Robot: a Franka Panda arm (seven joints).
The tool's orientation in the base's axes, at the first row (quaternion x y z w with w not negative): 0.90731, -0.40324, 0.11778, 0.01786
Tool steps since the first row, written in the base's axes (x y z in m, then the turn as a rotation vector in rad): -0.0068, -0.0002, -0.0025, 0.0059, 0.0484, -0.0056; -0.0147, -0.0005, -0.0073, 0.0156, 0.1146, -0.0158; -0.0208, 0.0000, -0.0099, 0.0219, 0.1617, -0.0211; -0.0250, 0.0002, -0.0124, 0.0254, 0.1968, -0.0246
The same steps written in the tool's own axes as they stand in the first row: -0.0048, 0.0053, 0.0011, -0.0327, -0.0366, 0.0005; -0.0108, 0.0116, 0.0042, -0.0769, -0.0878, 0.0039; -0.0157, 0.0159, 0.0055, -0.1083, -0.1238, 0.0043; -0.0192, 0.0190, 0.0070, -0.1324, -0.1498, 0.0039
